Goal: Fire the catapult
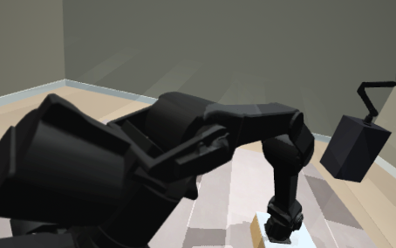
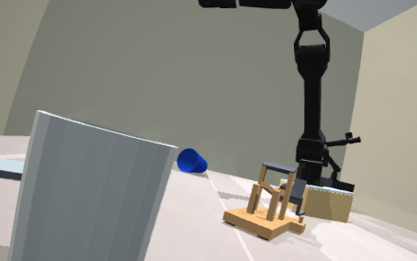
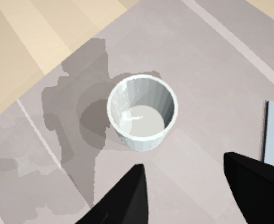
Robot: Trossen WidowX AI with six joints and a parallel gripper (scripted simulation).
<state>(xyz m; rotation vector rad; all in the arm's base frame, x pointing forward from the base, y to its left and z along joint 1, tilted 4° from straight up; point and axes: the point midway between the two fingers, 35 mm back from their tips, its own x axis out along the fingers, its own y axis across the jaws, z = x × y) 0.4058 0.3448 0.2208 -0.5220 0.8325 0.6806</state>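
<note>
The black ball lies 260 mm behind my gripper tip, 200 mm to the right of it and 210 mm below it. The rest, counted from my gripper tip: white mug 60 mm ahead, 70 mm to the left, 240 mm below; then pale slab 180 mm ahead, 420 mm to the right, 260 mm below; then wooden catapult 220 mm behind, 150 mm to the right, 220 mm below.
</note>
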